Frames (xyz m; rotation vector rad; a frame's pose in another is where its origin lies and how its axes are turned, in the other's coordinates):
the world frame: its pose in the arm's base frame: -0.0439 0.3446 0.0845 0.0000 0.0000 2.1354
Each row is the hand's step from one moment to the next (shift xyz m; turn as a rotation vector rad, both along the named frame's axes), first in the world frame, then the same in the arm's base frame.
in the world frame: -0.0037 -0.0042 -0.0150 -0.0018 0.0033 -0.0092
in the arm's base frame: 0.0055 -0.0009 -0.0150 -0.0018 -0.0033 -0.0092
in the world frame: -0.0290 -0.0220 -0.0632 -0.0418 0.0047 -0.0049
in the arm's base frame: 0.0341 -0.0127 -0.0632 0.0184 -0.0378 -0.0049
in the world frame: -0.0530 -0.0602 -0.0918 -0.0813 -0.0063 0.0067
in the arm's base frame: 0.0792 -0.0126 -0.0918 0.0488 -0.0653 0.0067
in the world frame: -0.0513 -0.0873 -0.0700 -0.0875 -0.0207 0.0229
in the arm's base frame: 0.1012 0.0034 -0.0700 0.0643 -0.0628 0.0229
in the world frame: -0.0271 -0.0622 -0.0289 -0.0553 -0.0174 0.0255
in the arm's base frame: 0.0670 0.0104 -0.0289 0.0443 -0.0374 0.0255
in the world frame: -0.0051 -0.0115 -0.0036 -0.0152 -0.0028 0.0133
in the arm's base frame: 0.0124 0.0018 -0.0036 0.0105 -0.0113 0.0133
